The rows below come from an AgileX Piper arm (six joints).
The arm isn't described. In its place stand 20 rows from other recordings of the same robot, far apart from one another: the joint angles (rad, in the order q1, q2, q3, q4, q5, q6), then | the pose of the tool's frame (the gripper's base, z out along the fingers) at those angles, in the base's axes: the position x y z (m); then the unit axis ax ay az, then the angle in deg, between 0 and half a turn.
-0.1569 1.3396 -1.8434 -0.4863 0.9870 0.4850 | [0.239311 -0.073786 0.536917 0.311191 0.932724 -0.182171 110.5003]
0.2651 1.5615 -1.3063 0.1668 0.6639 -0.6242 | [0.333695 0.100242 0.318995 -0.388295 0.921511 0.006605 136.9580]
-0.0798 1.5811 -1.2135 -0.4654 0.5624 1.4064 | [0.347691 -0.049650 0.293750 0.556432 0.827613 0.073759 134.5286]
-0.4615 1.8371 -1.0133 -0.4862 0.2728 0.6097 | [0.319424 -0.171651 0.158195 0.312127 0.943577 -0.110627 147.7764]
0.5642 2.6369 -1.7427 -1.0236 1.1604 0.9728 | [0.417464 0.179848 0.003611 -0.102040 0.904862 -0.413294 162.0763]
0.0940 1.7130 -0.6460 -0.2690 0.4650 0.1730 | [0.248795 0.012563 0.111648 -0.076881 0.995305 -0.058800 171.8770]
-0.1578 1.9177 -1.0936 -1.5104 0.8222 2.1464 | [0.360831 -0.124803 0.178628 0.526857 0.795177 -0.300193 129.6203]
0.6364 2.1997 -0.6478 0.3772 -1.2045 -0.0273 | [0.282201 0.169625 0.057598 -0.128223 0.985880 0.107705 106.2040]
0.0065 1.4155 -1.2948 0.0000 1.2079 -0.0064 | [0.275248 0.001789 0.335443 -0.006450 0.999979 0.000008 161.1268]
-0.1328 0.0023 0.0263 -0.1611 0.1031 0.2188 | [0.056916 -0.009119 0.194972 0.103292 0.993688 -0.043758 92.5879]
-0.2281 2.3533 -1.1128 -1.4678 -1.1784 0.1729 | [0.379598 -0.002258 0.047436 -0.600608 0.749808 0.277594 114.8661]
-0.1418 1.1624 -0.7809 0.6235 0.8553 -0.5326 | [0.214143 0.009939 0.275139 -0.036600 0.980097 0.195118 147.8874]
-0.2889 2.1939 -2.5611 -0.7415 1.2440 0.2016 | [0.430063 -0.188546 0.415324 0.246226 0.882643 -0.400392 140.3975]
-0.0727 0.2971 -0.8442 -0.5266 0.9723 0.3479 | [0.007266 -0.038416 0.386933 0.209075 0.951865 -0.224144 107.8851]
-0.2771 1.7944 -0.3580 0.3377 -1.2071 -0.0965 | [0.244520 -0.098841 0.136079 0.273482 0.928179 -0.252372 103.3953]
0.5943 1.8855 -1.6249 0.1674 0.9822 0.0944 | [0.334136 0.241030 0.275746 -0.214087 0.966079 0.144420 160.7576]
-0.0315 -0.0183 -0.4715 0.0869 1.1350 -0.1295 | [-0.007644 0.007404 0.263733 -0.052483 0.998610 0.004832 121.7798]
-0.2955 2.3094 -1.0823 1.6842 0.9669 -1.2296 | [0.378198 -0.037333 0.043755 0.225592 0.848361 0.478949 156.4514]
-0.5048 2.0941 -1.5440 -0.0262 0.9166 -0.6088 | [0.372011 -0.207717 0.166693 -0.058834 0.996459 -0.060068 171.3745]
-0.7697 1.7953 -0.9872 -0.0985 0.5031 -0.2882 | [0.237183 -0.235859 0.155301 0.199064 0.973264 -0.114590 164.6886]
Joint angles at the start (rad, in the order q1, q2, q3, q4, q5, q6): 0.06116, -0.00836, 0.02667, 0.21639, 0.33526, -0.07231
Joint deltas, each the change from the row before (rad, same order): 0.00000, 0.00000, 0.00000, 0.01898, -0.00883, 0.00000; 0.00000, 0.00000, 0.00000, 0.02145, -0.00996, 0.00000; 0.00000, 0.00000, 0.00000, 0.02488, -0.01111, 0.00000; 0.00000, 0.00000, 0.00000, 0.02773, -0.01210, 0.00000; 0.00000, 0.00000, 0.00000, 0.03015, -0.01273, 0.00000; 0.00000, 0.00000, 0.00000, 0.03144, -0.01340, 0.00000; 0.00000, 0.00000, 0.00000, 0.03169, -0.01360, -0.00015; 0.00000, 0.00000, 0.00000, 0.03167, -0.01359, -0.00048; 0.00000, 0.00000, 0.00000, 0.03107, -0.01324, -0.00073; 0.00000, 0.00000, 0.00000, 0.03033, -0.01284, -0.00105; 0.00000, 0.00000, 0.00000, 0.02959, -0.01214, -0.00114; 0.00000, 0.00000, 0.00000, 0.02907, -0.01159, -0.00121
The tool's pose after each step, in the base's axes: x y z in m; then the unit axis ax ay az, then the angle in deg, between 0 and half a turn. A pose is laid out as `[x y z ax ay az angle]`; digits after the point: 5 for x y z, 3 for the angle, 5 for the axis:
[0.05335 0.01008 0.17607 0.01573 0.99281 0.11867 105.288]
[0.05355 0.01049 0.17707 0.02422 0.99125 0.12974 104.834]
[0.05375 0.01091 0.17820 0.03421 0.98920 0.14253 104.347]
[0.05397 0.01133 0.17945 0.04555 0.98659 0.15673 103.841]
[0.05418 0.01173 0.18077 0.05807 0.98337 0.17207 103.340]
[0.05440 0.01206 0.18216 0.07143 0.97958 0.18795 102.838]
[0.05460 0.01231 0.18356 0.08511 0.97532 0.20376 102.355]
[0.05480 0.01247 0.18496 0.09888 0.97064 0.21927 101.899]
[0.05498 0.01256 0.18632 0.11251 0.96565 0.23423 101.483]
[0.05515 0.01258 0.18762 0.12586 0.96042 0.24852 101.106]
[0.05529 0.01255 0.18885 0.13896 0.95495 0.26223 100.784]
[0.05542 0.01246 0.19001 0.15188 0.94923 0.27548 100.511]

